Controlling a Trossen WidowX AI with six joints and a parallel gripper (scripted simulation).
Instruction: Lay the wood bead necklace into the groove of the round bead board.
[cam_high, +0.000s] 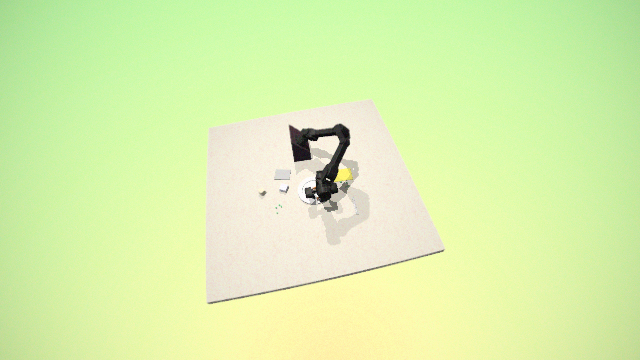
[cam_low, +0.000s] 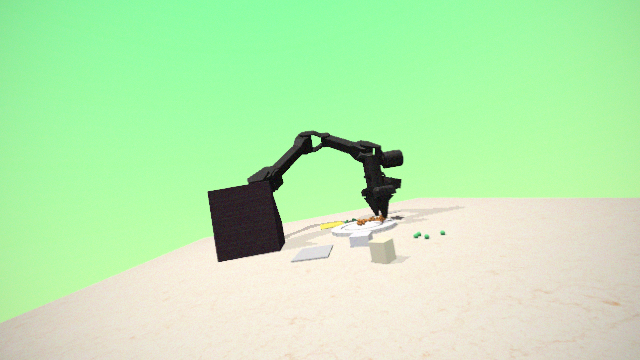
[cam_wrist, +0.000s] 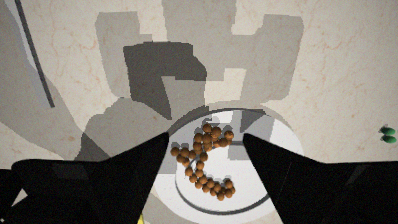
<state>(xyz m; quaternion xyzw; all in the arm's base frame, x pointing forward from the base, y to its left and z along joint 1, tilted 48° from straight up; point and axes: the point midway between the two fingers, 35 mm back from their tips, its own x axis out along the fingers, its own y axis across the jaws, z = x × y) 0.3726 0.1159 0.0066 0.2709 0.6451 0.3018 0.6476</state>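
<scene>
My gripper tip is 7 cm past the round white bead board, 4 cm to the left of it and 1 cm above it. From my gripper tip the other things lie so: thin white strip: 19 cm to the left, 8 cm ahead, 2 cm below; then yellow card: 16 cm to the left, 16 cm behind, 2 cm below; then grey flat plate: 23 cm behind, 22 cm to the right, 2 cm below.
</scene>
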